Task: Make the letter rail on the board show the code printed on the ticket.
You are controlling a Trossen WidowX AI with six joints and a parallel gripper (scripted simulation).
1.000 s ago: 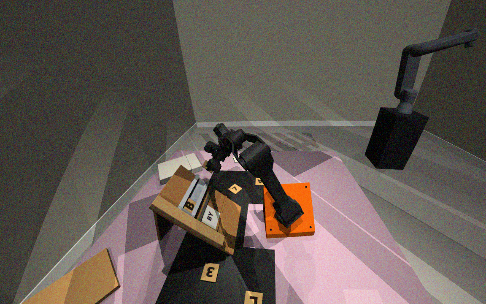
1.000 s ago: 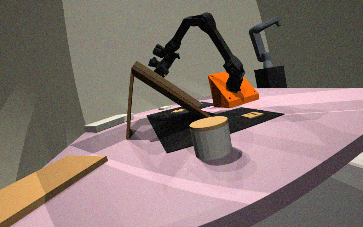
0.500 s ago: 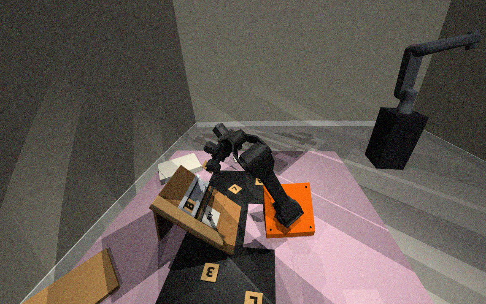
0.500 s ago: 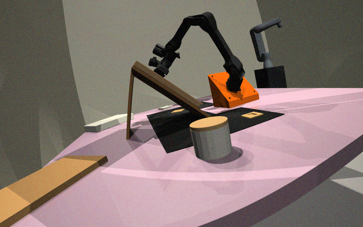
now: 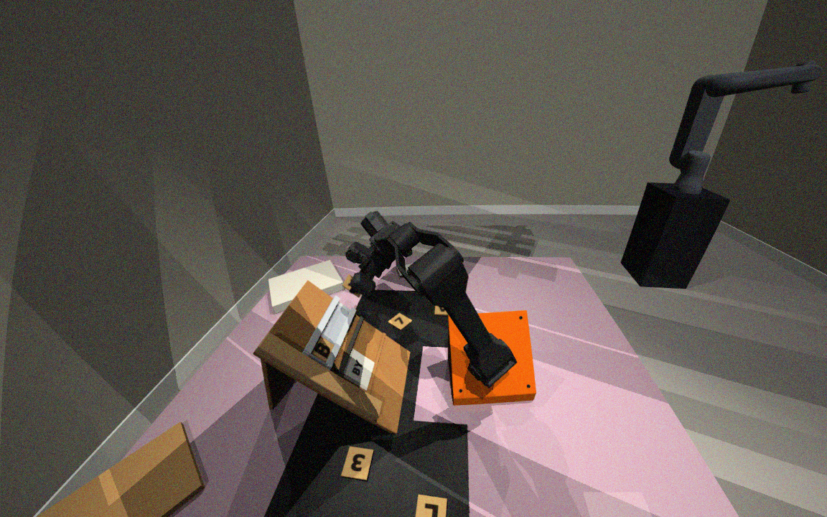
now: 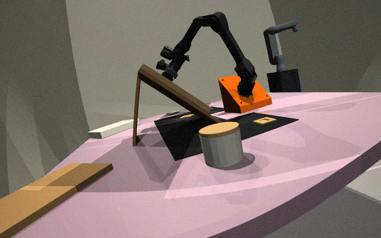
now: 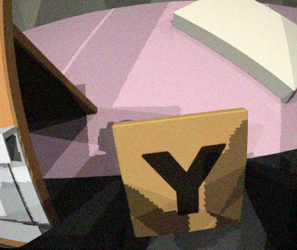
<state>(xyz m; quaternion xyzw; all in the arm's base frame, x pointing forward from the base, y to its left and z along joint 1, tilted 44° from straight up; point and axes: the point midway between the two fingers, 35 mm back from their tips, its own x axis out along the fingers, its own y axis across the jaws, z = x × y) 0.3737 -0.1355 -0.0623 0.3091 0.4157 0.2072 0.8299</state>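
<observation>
My gripper tip is now 2 cm past the b tile and 24 cm to the right of it. Also, from my gripper tip: y tile: right at my gripper tip; white ticket: 8 cm behind, 22 cm to the left, 8 cm below; 7 tile: 11 cm behind, 5 cm to the right, 17 cm below.
</observation>
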